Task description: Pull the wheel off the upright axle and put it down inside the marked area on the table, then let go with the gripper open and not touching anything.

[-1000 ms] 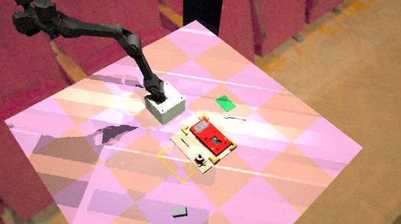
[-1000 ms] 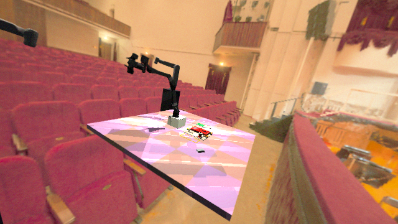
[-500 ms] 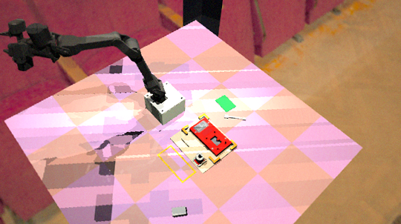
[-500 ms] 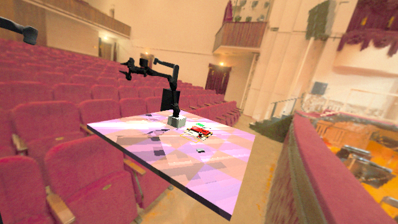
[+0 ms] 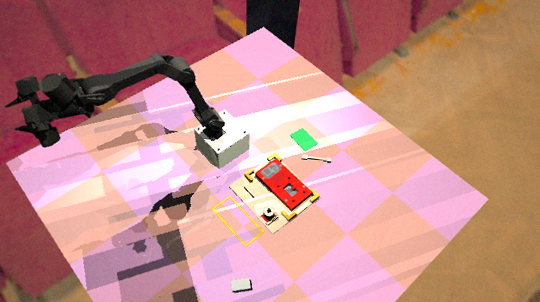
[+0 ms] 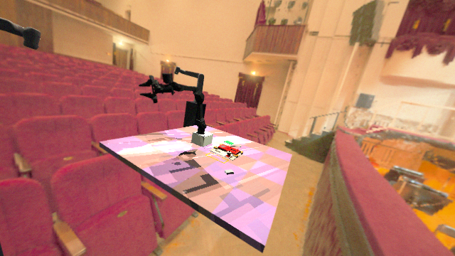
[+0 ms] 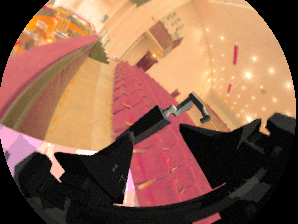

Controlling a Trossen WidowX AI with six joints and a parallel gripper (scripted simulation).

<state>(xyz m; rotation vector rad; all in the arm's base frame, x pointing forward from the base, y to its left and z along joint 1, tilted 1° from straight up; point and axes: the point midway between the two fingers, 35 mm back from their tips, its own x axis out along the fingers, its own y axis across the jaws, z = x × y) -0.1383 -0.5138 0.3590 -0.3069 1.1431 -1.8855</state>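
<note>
Now: the black wheel 520 mm ahead of my gripper tip, 510 mm to the left of it and 410 mm below it. Also, from my gripper tip: small block 650 mm ahead, 280 mm to the left, 440 mm below; then axle stand 520 mm ahead, 500 mm to the left, 410 mm below; then green patch 350 mm ahead, 850 mm to the left, 450 mm below.
</note>
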